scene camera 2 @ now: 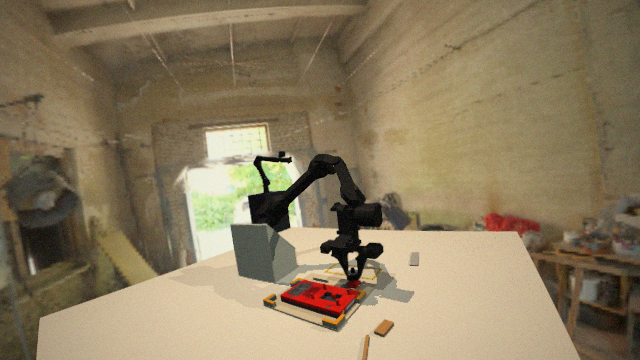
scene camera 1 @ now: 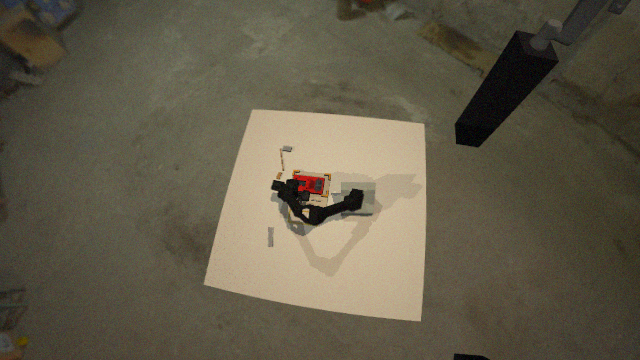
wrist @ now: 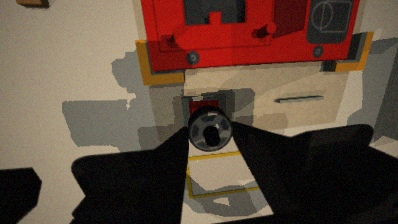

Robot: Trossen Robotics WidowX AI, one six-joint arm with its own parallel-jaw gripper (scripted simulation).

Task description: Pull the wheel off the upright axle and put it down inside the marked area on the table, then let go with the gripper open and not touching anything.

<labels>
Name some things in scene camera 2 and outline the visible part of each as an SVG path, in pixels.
My gripper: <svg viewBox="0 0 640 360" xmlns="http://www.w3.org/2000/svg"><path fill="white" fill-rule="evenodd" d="M339 227L337 231L339 236L334 240L329 239L322 243L320 251L322 254L329 254L332 250L331 257L339 260L345 275L348 272L348 253L353 254L357 252L358 256L355 259L357 261L358 275L361 277L367 258L377 259L383 253L383 246L381 243L369 243L366 246L360 246L361 240L359 240L358 234L361 228L358 225L351 228Z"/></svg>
A red plate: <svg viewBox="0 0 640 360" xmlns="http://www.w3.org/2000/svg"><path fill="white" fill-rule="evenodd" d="M281 301L337 319L340 315L347 314L348 310L353 307L360 291L303 280L288 291L285 291L281 295Z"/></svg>
</labels>
